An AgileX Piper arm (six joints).
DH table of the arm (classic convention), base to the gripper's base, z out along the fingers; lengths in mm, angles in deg. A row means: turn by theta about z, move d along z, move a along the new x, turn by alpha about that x. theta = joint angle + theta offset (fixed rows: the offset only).
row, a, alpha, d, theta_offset
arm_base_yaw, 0, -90, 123, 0
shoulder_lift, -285.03, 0, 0, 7.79
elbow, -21.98, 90, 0, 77.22
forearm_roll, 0, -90, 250.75, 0
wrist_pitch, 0, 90, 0, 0
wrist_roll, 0, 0, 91, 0
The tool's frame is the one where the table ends.
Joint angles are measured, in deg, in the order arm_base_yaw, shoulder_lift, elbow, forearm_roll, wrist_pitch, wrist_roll. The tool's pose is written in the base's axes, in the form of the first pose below.
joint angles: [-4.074, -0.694, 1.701, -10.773, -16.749, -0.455]
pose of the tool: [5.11 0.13 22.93 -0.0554 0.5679 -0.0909 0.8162]
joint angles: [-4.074, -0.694, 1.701, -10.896, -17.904, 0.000]
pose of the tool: [5.05 0.17 23.10 -0.0549 0.5598 -0.0878 0.8221]
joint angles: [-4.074, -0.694, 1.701, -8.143, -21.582, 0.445]
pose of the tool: [4.81 0.13 23.65 -0.0363 0.5336 -0.0686 0.8421]
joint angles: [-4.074, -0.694, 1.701, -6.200, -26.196, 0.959]
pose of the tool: [4.46 0.12 24.31 -0.0230 0.4994 -0.0537 0.8644]
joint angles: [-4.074, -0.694, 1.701, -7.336, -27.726, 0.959]
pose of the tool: [4.35 0.23 24.50 -0.0322 0.4879 -0.0586 0.8703]
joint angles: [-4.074, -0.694, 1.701, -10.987, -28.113, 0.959]
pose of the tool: [4.34 0.51 24.51 -0.0591 0.4849 -0.0757 0.8693]
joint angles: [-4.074, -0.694, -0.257, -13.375, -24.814, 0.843]
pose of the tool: [4.31 0.58 25.15 -0.0736 0.4945 -0.0920 0.8611]
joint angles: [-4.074, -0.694, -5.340, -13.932, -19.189, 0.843]
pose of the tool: [3.83 0.45 27.27 -0.0703 0.4982 -0.1037 0.8580]
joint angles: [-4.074, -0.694, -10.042, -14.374, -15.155, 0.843]
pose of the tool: [3.12 0.37 29.33 -0.0669 0.4928 -0.1132 0.8602]
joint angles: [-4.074, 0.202, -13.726, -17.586, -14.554, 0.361]
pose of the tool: [2.56 0.51 31.17 -0.0860 0.4747 -0.1398 0.8647]
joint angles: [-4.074, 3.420, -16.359, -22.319, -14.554, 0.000]
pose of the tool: [3.00 0.66 32.38 -0.1159 0.4764 -0.1713 0.8545]
